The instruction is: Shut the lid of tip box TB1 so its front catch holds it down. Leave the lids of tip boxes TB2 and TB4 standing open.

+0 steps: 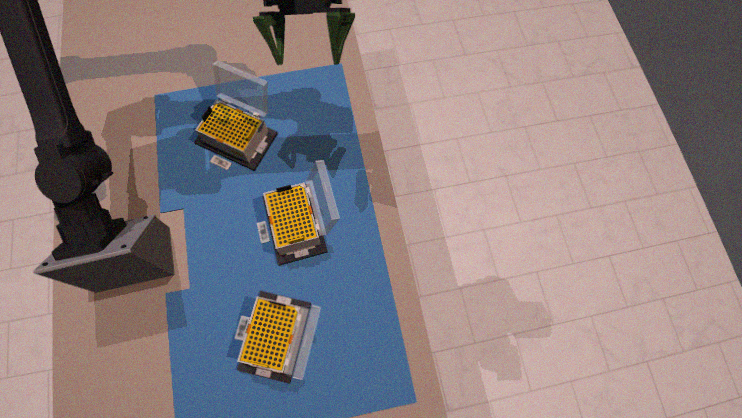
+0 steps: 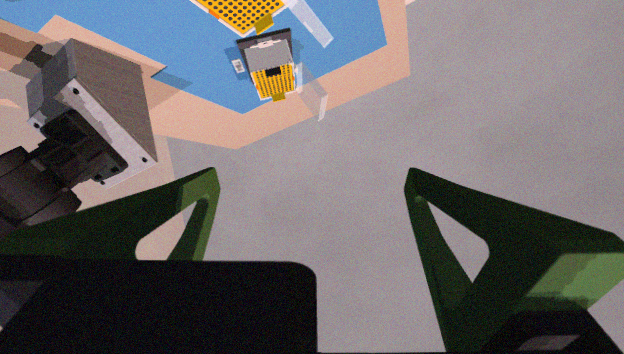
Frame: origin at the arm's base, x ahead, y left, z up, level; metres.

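Where they show: gripper, fingertip midpoint: (image 1: 307,64) (image 2: 312,178); arm's base at its link origin: (image 1: 92,241) (image 2: 89,146).
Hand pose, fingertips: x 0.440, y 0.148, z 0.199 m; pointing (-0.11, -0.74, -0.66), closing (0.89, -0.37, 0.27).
Things, the pixels of their top centre, and the offset from my fingertips. Level surfaces: height alone.
- upper box at its top centre: (image 1: 227,121) dx -0.185, dy +0.085, dz -0.256 m
- middle box at its top centre: (image 2: 238,7) (image 1: 289,212) dx -0.086, dy -0.141, dz -0.256 m
- lower box at its top centre: (image 1: 267,333) (image 2: 277,89) dx -0.157, dy -0.361, dz -0.256 m
- blue mat at its surface level: dz -0.331 m
- tan table at its surface level: dz -0.334 m
Three tip boxes with yellow, dotted racks stand on a blue mat. Their name labels are too blurred to match surely to TB1, TB2 and TB4. The upper box (image 1: 230,126) has its clear lid (image 1: 244,85) standing open. The middle box (image 1: 291,216) (image 2: 242,12) has its lid (image 1: 326,191) (image 2: 310,22) open along its right side. The lower box (image 1: 270,334) (image 2: 273,80) has its lid (image 1: 307,342) (image 2: 314,92) open at the right. My gripper (image 1: 308,63) (image 2: 312,178) is open and empty, high up and apart from every box.
The blue mat (image 1: 363,311) (image 2: 200,60) lies on a tan table (image 1: 119,373) (image 2: 225,135). The arm's wedge-shaped base (image 1: 129,264) (image 2: 107,85) stands at the left, beside the mat's notch. Grey floor (image 2: 475,125) lies beyond the table edge.
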